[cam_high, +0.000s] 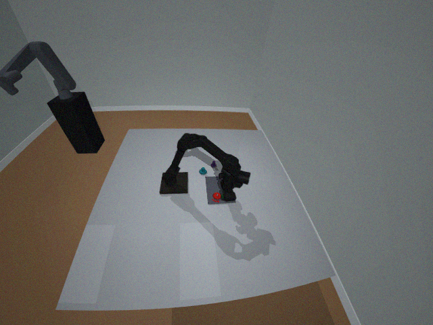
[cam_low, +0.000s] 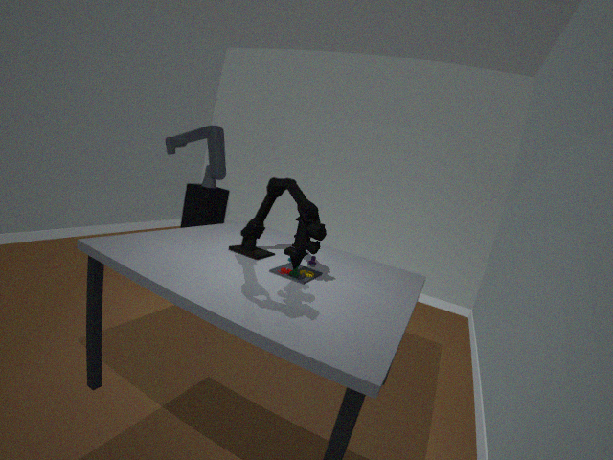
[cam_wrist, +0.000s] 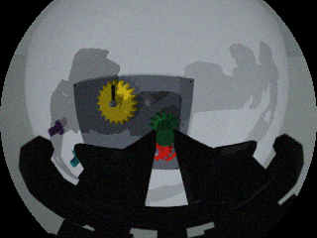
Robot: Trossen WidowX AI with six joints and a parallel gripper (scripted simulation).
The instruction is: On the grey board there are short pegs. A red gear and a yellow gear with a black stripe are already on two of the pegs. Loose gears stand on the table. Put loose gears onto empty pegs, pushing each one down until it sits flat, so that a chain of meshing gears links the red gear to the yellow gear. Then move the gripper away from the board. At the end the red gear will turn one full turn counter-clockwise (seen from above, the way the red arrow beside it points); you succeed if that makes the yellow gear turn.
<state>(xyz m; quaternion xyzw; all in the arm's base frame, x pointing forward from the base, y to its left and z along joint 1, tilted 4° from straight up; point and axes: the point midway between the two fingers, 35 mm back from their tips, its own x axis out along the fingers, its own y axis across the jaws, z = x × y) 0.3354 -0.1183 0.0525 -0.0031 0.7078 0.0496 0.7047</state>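
My gripper tip is now 1 cm above the green gear. The rest, counted from my gripper tip: yellow gear (7 cm to the left, 3 cm ahead, 2 cm below); red gear (4 cm behind, 3 cm below, 1 cm to the left); teal gear (22 cm to the left, 12 cm behind, 3 cm below).
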